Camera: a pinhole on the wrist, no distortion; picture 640 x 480 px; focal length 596.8 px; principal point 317.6 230.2 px. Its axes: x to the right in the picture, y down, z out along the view. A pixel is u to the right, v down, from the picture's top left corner.
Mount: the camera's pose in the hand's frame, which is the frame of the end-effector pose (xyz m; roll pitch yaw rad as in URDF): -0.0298 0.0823 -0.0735 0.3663 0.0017 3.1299
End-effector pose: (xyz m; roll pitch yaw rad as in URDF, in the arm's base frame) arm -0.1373 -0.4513 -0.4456 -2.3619 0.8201 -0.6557
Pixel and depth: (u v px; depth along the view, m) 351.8 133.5 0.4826
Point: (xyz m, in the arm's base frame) -0.4377 -0.2053 -0.7320
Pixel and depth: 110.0 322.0 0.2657
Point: -0.2165 -0.3465 -0.6497
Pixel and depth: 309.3 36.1 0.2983
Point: -0.3825 -0.3625 -0.6449
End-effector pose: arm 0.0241 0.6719 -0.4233 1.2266 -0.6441 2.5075
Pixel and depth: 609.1 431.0 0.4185
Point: 0.4665 0.7326 -0.3875
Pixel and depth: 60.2 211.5 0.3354
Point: 0.1735 0.7498 -0.1315
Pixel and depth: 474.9 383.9 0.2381
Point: 0.2352 0.6696 -0.3493
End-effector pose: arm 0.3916 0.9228 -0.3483 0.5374 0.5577 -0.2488
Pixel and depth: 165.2 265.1 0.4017
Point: 0.6459 0.8743 -0.0730
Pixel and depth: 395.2 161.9 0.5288
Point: 0.5936 0.9526 0.1361
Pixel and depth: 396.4 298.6 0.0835
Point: 0.4096 1.0057 -0.2761
